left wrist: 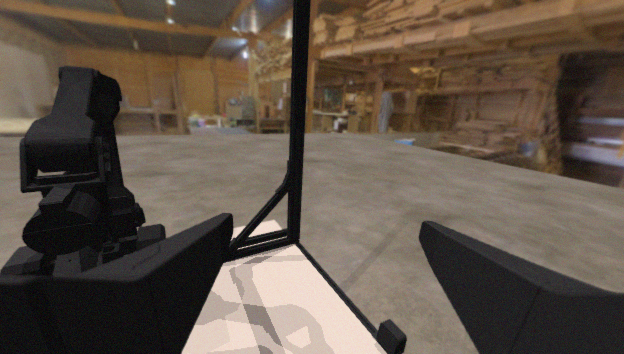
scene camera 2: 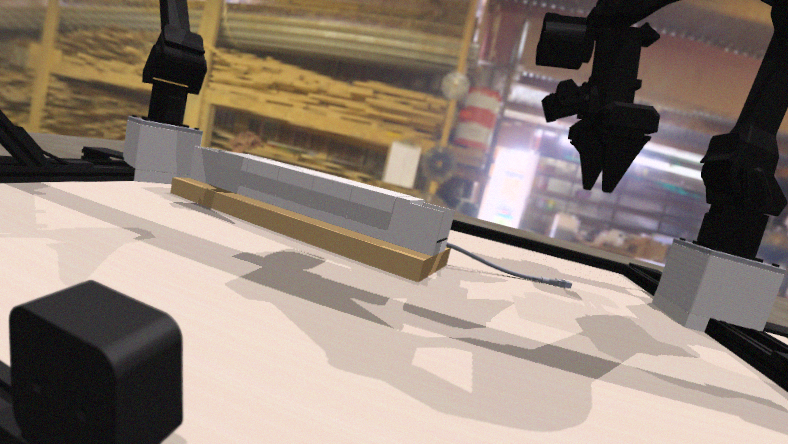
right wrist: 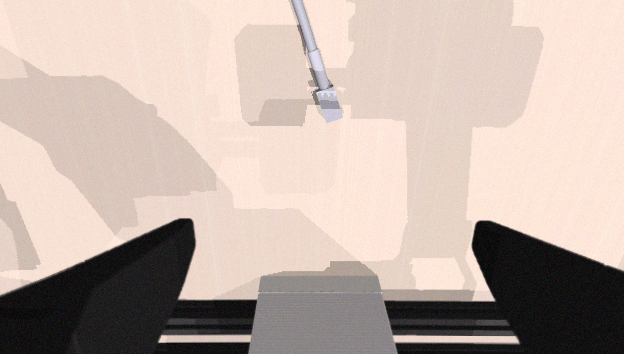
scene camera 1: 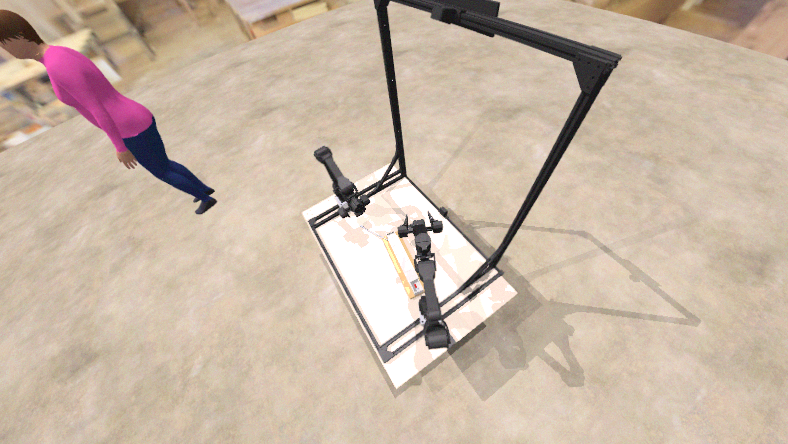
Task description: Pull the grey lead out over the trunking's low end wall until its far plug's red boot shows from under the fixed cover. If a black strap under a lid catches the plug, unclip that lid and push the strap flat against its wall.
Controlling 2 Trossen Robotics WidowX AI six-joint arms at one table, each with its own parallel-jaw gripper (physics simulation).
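Pixels of known places: left gripper, fingertip midpoint: (left wrist: 328, 225) (scene camera 1: 417, 212); right gripper, fingertip midpoint: (scene camera 2: 596, 191) (right wrist: 334, 232); left arm's base, origin of the base link: (scene camera 2: 165, 123); right arm's base, origin of the base link: (scene camera 2: 725, 252).
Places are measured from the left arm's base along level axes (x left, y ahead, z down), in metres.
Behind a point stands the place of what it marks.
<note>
The grey trunking (scene camera 2: 419, 228) @(x 0.132, y 0.478, z 0.047 m) lies on a wooden base (scene camera 2: 319, 236) @(x 0.071, y 0.387, z 0.084 m) (scene camera 1: 394, 264) @(x 0.153, y 0.291, z 0.075 m) with its pale lids (scene camera 2: 330, 180) @(x 0.091, y 0.363, z 0.021 m) in a row on top. The grey lead (scene camera 2: 496, 265) @(x 0.263, y 0.520, z 0.085 m) (right wrist: 306, 27) @(x 0.309, y 0.556, z 0.090 m) comes out at the end nearer the right arm and lies on the table, ending in a grey plug (scene camera 2: 562, 284) @(x 0.337, y 0.590, z 0.093 m) (right wrist: 330, 106) @(x 0.345, y 0.589, z 0.089 m). A small red patch (scene camera 1: 415, 286) @(x 0.052, y 0.148, z 0.063 m) shows at the trunking's other end, too small to identify. No black strap shows. My right gripper (scene camera 2: 598, 189) @(x 0.342, y 0.597, z -0.042 m) (right wrist: 334, 232) @(x 0.342, y 0.597, z -0.042 m) is open and empty, high above the table near the plug. My left gripper (scene camera 1: 418, 215) @(x -0.001, y 0.351, z -0.317 m) (left wrist: 328, 225) @(x -0.001, y 0.351, z -0.317 m) is open and empty, above the table.
A black frame (scene camera 1: 392, 82) @(x 0.027, y 0.963, z -0.583 m) rises around the table (scene camera 1: 358, 281) @(x 0.367, y 0.225, z 0.097 m). A black box-shaped camera (scene camera 2: 93, 358) @(x -0.186, y 0.617, z 0.047 m) stands in the foreground of scene camera 2. The grey base block (scene camera 2: 711, 284) @(x 0.377, y 0.758, z 0.036 m) of the right arm stands beyond the plug. A person (scene camera 1: 96, 99) in pink is on the floor.
</note>
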